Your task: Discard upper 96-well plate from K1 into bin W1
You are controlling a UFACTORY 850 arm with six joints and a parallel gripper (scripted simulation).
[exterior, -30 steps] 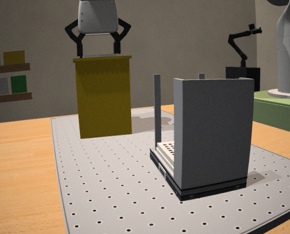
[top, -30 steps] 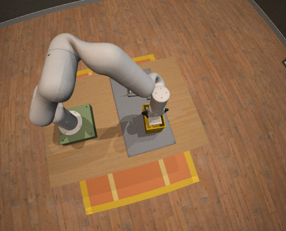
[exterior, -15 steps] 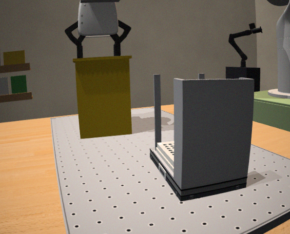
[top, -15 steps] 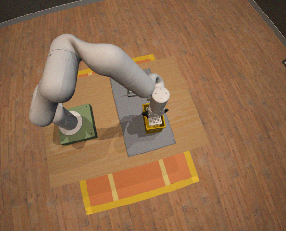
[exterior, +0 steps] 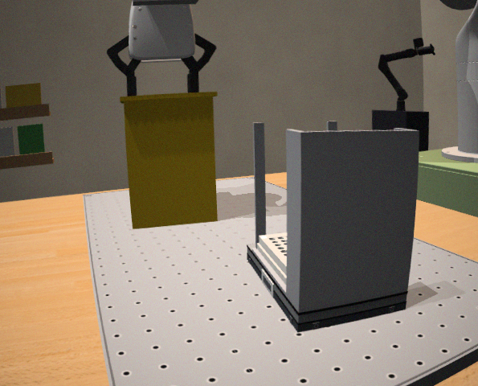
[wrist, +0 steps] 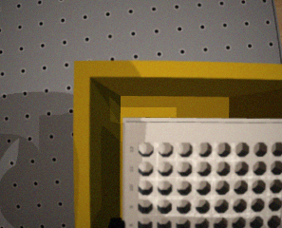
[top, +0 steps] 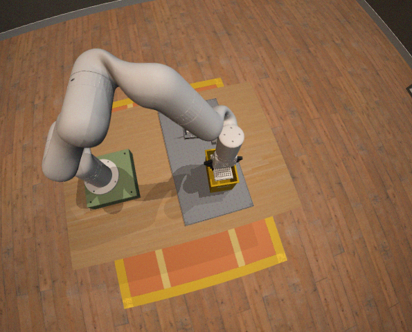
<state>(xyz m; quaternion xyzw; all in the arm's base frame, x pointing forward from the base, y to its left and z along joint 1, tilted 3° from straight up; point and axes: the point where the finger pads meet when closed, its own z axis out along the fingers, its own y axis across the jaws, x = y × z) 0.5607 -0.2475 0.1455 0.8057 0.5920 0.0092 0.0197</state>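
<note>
Right now my hand is 100 mm above the yellow plastics bin W1.
</note>
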